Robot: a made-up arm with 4 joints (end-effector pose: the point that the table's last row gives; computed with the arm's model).
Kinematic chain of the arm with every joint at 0, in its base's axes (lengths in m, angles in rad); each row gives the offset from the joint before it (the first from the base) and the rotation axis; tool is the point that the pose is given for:
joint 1: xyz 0 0 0.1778 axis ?
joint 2: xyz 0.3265 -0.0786 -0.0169 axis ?
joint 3: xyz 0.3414 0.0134 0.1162 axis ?
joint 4: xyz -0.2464 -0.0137 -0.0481 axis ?
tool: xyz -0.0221 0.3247 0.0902
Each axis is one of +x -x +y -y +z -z.
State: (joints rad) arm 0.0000 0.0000 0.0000 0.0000
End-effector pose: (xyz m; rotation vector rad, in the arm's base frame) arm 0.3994 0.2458 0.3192 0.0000 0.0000 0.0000
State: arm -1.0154 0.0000 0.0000 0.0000
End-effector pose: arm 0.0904 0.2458 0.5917 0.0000 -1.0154 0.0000
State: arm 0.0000 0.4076 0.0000 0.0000
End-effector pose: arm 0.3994 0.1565 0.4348 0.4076 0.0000 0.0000
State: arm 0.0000 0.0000 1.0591 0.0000
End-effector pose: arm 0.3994 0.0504 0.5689 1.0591 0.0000 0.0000
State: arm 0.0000 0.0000 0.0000 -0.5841
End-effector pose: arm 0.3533 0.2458 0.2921 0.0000 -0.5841 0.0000
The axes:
joint 1: +y
joint 2: +x
joint 3: +x
joint 4: +y

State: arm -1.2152 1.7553 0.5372 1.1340
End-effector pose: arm -0.0172 -0.4083 0.7110 0.8848 -0.0421 2.1152
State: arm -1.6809 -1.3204 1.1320 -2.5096
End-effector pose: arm 0.1473 0.3177 0.5825 0.2084 2.0854 -0.0916
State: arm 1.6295 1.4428 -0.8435 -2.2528
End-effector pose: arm 0.0642 0.1335 -0.1920 -0.2204 -0.6043 -0.5676
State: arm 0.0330 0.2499 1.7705 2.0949
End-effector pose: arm 0.5239 -0.1628 0.5720 1.1803 1.2604 1.9698
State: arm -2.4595 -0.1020 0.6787 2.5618
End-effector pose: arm -0.4893 0.2680 0.3517 -0.4659 0.0994 0.3403
